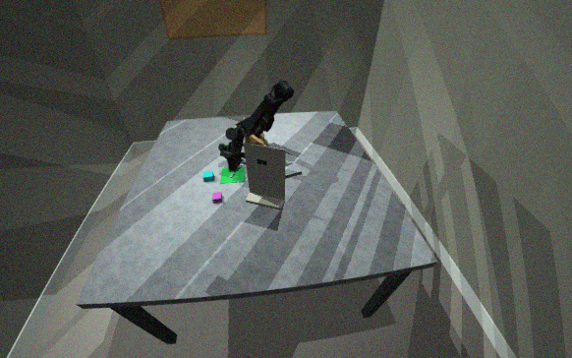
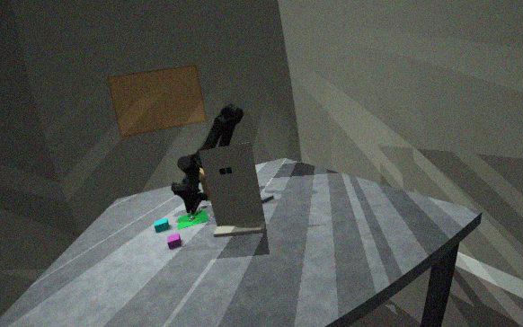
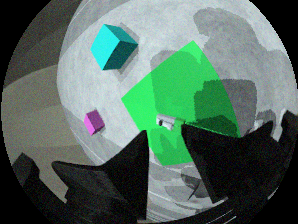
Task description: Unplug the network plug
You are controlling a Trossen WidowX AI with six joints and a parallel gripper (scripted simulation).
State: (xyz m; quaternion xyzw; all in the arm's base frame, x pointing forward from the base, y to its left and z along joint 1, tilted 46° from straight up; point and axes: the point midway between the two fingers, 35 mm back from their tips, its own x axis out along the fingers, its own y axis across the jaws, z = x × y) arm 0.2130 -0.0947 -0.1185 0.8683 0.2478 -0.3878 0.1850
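Now: gripper tip 1 cm short of the network plug and 2 cm above it. Round my gripper tip: cyan cube 1 cm behind, 12 cm to the right, 1 cm below; magenta cube 15 cm ahead, 8 cm to the right, 1 cm below; green marked square 3 cm below.
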